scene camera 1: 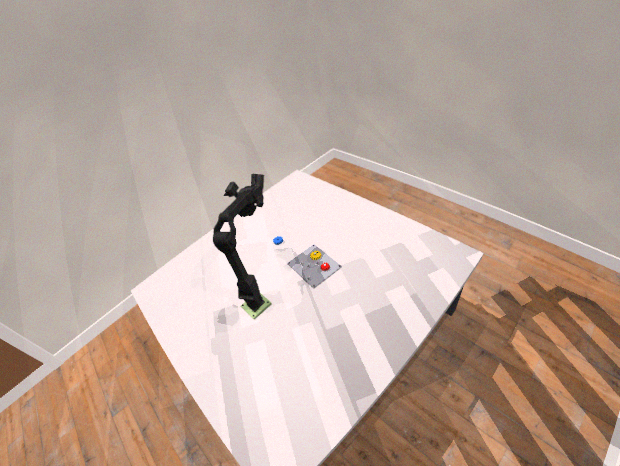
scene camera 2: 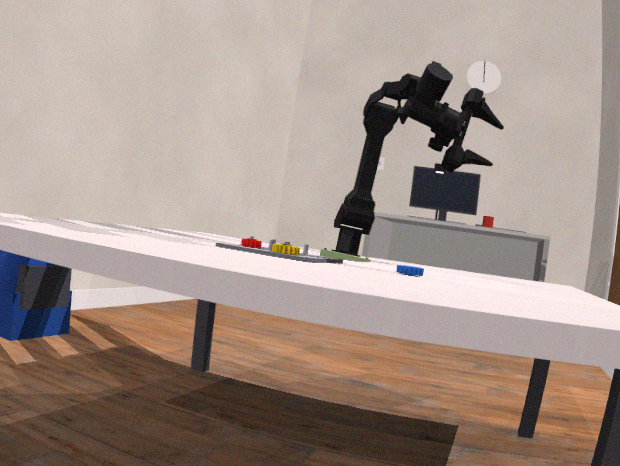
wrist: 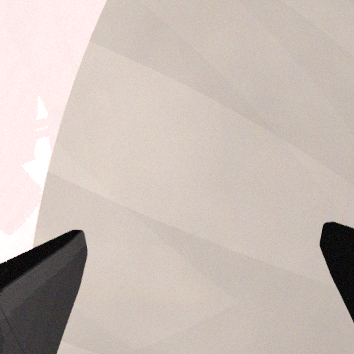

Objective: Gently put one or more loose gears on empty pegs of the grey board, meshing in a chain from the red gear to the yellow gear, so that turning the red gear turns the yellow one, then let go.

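Places are measured from the arm's base along level axes (x right, y ahead, z up), in centimetres.
Pixels of known places: gripper, fingertip midpoint: (scene camera 1: 230, 200) (scene camera 2: 497, 146) (wrist: 207, 240); arm's base, link origin: (scene camera 1: 255, 303) (scene camera 2: 346, 254).
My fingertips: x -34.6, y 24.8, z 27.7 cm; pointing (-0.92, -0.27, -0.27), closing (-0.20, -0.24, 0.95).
For each thing: its top centre in the pictures, then the offset to it from my fingertips.
- grey board, top centre: (scene camera 2: 282, 240) (scene camera 1: 312, 261) dx +41.8, dy +7.1, dz -26.0 cm
- red gear, top centre: (scene camera 2: 251, 238) (scene camera 1: 324, 265) dx +47.8, dy +8.7, dz -26.5 cm
- yellow gear, top centre: (scene camera 2: 286, 244) (scene camera 1: 315, 253) dx +39.3, dy +11.6, dz -26.5 cm
- peg, top centre: (scene camera 2: 306, 244) dx +37.3, dy +4.2, dz -26.1 cm
- loose blue gear, top centre: (scene camera 2: 410, 266) (scene camera 1: 277, 239) dx +14.9, dy +9.0, dz -27.3 cm
The grey board (scene camera 1: 295, 264) (scene camera 2: 320, 259) lies flat on the table. The red gear (scene camera 1: 325, 266) (scene camera 2: 251, 243) and the yellow gear (scene camera 1: 315, 255) (scene camera 2: 285, 249) sit on it, apart from each other. Bare pegs stand on the board, among them a peg (scene camera 2: 305, 249) beside the yellow gear. A loose blue gear (scene camera 1: 278, 240) (scene camera 2: 409, 270) lies flat on the table, off the board. My gripper (scene camera 2: 497, 145) (wrist: 207, 240) is open and empty, high above the table. In the wrist view its two fingers stand wide apart before the wall, and the gears do not show there.
The white table (scene camera 1: 400, 225) (scene camera 2: 150, 260) bears the arm's green base plate (scene camera 1: 256, 307) (scene camera 2: 345, 256), beside the board. In scene camera 2, a grey cabinet (scene camera 2: 451, 250) with a monitor (scene camera 2: 444, 190) and a red cup (scene camera 2: 487, 221) stands behind the table.
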